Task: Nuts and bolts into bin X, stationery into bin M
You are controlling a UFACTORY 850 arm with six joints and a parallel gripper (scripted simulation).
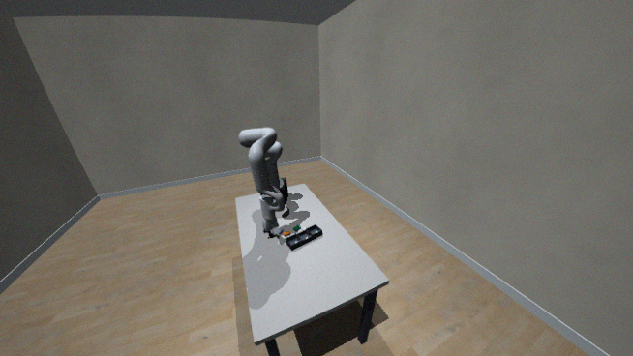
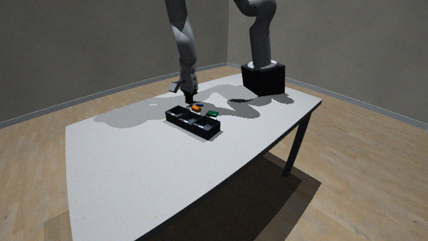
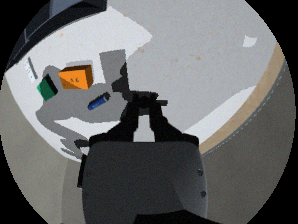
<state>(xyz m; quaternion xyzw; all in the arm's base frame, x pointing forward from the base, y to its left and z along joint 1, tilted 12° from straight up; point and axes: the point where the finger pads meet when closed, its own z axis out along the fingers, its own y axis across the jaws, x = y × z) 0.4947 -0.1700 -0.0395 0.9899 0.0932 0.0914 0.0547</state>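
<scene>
Now: hand 10 mm past the blue piece, 70 mm to the right of it and 20 mm above it. Also, from my hand: dark piece: 20 mm below; orange block: 30 mm ahead, 110 mm to the left, 10 mm below; green block: 10 mm ahead, 190 mm to the left, 20 mm below.
</scene>
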